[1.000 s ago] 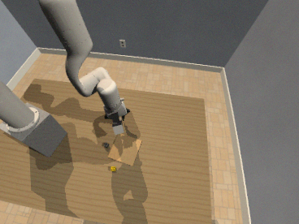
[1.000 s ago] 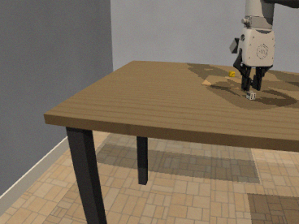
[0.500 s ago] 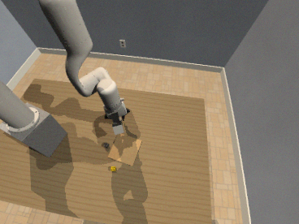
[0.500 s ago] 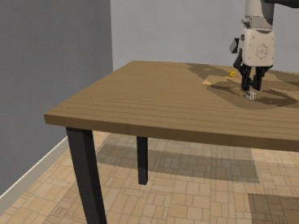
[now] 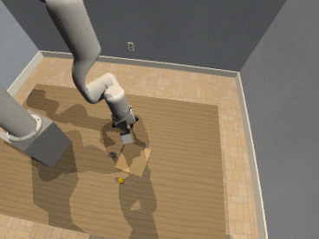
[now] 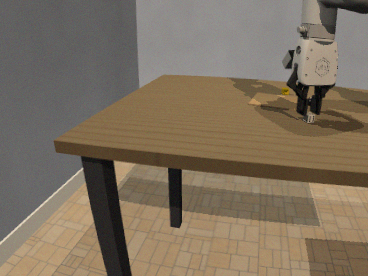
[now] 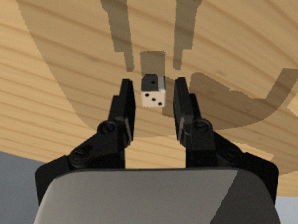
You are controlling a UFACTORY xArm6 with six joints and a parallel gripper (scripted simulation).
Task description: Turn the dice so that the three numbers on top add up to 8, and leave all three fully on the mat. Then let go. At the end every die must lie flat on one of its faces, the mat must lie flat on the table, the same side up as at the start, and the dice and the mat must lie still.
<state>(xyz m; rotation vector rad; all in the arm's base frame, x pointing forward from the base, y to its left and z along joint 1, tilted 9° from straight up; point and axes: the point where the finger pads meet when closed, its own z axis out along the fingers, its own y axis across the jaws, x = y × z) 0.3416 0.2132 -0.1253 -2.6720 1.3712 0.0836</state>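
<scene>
Right now the white die is 3 cm below my hand and 1 cm to the left of it. The rest, counted from my hand: black die 15 cm to the right, 3 cm below, 2 cm behind; then tan mat 14 cm to the right, 9 cm ahead, 4 cm below; then yellow die 25 cm to the right, 7 cm ahead, 3 cm below.
</scene>
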